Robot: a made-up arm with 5 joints.
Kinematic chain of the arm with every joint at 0, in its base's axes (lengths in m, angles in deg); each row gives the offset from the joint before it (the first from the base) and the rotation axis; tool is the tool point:
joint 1: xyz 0 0 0.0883 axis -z
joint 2: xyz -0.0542 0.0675 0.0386 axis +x
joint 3: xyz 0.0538 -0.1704 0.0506 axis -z
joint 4: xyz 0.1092 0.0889 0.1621 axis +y
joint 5: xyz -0.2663 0.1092 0 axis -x
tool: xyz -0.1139 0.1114 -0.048
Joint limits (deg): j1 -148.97..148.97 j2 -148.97..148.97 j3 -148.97..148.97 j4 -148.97..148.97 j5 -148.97..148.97
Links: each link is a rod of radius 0.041 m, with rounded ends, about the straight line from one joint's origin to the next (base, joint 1, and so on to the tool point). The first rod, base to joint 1, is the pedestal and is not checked.
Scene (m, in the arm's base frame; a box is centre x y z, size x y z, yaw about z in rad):
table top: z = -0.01
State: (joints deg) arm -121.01 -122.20 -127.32 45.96 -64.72
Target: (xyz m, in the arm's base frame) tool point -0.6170 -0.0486 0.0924
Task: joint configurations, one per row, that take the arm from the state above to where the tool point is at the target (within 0.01 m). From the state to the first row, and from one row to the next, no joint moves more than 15 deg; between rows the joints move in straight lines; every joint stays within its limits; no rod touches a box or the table.
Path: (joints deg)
1: -114.02 -112.10 -119.99 59.32 -71.44
2: -107.03 -102.00 -112.66 72.68 -78.16
3: -100.05 -91.90 -105.33 86.04 -84.87
4: -93.06 -81.80 -98.00 99.40 -91.59
5: -86.07 -71.70 -90.67 112.76 -98.31
6: -79.08 -61.60 -83.34 126.12 -105.03

